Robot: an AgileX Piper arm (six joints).
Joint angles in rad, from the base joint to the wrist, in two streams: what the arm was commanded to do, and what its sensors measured. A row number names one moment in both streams.
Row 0, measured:
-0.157 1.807 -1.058 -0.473 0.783 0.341
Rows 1 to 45, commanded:
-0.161 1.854 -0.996 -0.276 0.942 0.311
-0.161 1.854 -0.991 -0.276 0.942 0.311
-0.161 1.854 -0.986 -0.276 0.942 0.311
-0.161 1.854 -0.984 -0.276 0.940 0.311
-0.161 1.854 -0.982 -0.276 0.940 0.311
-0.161 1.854 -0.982 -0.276 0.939 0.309
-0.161 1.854 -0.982 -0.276 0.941 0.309
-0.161 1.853 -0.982 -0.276 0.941 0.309
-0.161 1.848 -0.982 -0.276 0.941 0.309
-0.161 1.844 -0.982 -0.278 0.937 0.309
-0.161 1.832 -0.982 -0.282 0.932 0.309
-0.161 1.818 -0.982 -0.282 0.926 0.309
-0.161 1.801 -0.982 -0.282 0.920 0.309
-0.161 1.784 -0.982 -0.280 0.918 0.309
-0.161 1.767 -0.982 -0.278 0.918 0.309
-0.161 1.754 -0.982 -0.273 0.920 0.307
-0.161 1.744 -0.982 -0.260 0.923 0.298
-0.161 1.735 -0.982 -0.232 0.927 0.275
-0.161 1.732 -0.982 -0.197 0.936 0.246
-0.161 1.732 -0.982 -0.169 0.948 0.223
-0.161 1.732 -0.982 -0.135 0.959 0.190
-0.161 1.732 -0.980 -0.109 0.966 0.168
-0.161 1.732 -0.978 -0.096 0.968 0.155
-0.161 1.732 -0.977 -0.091 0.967 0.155
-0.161 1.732 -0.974 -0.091 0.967 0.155
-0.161 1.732 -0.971 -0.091 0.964 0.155
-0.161 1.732 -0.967 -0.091 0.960 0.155
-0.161 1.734 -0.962 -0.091 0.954 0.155
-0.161 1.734 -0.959 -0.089 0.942 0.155
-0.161 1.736 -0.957 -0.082 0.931 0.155
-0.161 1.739 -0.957 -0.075 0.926 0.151
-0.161 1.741 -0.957 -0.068 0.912 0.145
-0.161 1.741 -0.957 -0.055 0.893 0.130
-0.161 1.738 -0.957 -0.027 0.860 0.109
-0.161 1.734 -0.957 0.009 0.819 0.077
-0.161 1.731 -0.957 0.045 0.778 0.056
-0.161 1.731 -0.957 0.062 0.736 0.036
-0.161 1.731 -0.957 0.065 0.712 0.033
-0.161 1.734 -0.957 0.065 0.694 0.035
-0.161 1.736 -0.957 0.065 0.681 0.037
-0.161 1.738 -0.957 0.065 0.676 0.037
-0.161 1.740 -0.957 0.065 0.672 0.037
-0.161 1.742 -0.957 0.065 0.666 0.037
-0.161 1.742 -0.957 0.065 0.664 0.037
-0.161 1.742 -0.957 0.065 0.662 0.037
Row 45, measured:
-0.172 1.694 -0.983 -0.054 0.761 0.047
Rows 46 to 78, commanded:
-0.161 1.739 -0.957 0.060 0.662 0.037
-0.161 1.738 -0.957 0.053 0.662 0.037
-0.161 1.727 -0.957 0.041 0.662 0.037
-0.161 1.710 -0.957 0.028 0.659 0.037
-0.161 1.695 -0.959 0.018 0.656 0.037
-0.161 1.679 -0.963 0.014 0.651 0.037
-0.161 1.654 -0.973 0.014 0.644 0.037
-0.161 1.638 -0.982 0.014 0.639 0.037
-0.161 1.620 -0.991 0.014 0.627 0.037
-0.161 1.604 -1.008 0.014 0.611 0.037
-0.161 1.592 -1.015 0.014 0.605 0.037
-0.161 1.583 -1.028 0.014 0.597 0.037
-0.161 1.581 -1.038 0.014 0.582 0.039
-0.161 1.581 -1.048 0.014 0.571 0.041
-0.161 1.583 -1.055 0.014 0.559 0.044
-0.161 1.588 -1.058 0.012 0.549 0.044
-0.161 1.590 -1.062 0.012 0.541 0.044
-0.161 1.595 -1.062 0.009 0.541 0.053
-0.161 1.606 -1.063 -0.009 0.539 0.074
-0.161 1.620 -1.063 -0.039 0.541 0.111
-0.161 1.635 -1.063 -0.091 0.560 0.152
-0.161 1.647 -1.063 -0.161 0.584 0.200
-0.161 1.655 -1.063 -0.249 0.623 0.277
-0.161 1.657 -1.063 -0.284 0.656 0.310
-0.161 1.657 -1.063 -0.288 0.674 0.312
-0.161 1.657 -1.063 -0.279 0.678 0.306
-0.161 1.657 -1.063 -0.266 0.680 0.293
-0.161 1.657 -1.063 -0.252 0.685 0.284
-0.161 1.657 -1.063 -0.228 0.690 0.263
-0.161 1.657 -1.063 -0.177 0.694 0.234
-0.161 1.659 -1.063 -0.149 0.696 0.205
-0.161 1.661 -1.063 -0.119 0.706 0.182
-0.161 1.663 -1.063 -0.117 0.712 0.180
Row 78, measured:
-0.163 1.657 -1.059 -0.173 0.695 0.226
